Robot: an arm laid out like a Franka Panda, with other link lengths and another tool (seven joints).
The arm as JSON. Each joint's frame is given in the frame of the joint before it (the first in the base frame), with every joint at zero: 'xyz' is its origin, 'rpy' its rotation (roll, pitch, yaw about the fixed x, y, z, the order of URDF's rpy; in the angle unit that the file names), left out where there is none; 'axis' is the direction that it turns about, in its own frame. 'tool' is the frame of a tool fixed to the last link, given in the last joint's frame.
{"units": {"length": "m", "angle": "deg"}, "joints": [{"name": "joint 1", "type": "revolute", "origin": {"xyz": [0.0, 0.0, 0.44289], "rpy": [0.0, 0.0, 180.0]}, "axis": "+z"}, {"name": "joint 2", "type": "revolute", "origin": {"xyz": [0.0, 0.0, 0.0], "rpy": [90.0, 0.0, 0.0]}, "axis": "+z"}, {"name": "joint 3", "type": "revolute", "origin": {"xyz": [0.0, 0.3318, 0.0], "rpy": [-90.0, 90.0, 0.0]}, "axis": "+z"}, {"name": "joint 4", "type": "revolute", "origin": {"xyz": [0.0, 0.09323, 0.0], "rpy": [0.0, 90.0, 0.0]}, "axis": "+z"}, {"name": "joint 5", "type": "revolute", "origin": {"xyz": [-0.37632, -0.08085, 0.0], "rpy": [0.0, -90.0, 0.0]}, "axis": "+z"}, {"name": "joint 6", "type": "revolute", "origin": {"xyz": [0.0, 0.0, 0.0], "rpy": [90.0, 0.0, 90.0]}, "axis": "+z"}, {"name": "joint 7", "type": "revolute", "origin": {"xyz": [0.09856, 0.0, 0.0], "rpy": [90.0, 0.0, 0.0]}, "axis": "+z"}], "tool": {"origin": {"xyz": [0.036, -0.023, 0.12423], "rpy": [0.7, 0.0, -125.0]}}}
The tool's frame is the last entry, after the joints.
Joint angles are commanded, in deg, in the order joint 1, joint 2, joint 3, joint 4, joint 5, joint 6, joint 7. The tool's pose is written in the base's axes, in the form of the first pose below.
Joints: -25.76, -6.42, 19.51, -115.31, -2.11, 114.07, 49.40
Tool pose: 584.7, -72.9, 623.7, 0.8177, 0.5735, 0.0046, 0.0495
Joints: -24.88, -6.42, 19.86, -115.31, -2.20, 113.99, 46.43
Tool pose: 586.8, -58.3, 623.3, 0.7960, 0.6033, 0.0023, 0.0499
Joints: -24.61, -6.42, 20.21, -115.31, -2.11, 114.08, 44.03
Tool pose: 588.1, -50.0, 623.2, 0.7800, 0.6238, 0.0021, 0.0503
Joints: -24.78, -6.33, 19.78, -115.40, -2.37, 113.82, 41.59
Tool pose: 587.4, -54.9, 621.0, 0.7694, 0.6369, -0.0031, 0.0490
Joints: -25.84, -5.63, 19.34, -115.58, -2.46, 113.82, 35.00
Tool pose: 588.1, -66.6, 612.3, 0.7403, 0.6709, -0.0105, 0.0426
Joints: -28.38, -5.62, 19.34, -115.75, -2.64, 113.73, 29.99
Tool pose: 584.4, -89.1, 610.2, 0.7252, 0.6871, -0.0163, 0.0411
